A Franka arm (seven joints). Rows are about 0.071 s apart.
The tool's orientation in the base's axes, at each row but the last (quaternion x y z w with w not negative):
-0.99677, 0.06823, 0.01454, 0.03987
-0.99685, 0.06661, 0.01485, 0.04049
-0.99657, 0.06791, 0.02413, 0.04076
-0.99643, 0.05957, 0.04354, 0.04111
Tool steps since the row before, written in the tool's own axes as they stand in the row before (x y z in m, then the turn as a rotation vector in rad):
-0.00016, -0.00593, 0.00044, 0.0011, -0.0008, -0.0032
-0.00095, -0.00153, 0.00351, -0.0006, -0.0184, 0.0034
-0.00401, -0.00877, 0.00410, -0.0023, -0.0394, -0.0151
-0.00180, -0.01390, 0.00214, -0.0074, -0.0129, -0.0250
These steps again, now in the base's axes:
0.00064, 0.00591, 0.00003, 0.0013, 0.0004, 0.0032
-0.00082, 0.00193, -0.00334, 0.0018, 0.0185, -0.0019
-0.00294, 0.00954, -0.00318, 0.0038, 0.0379, 0.0182
-0.00026, 0.01415, -0.00089, -0.0037, 0.0114, 0.0265

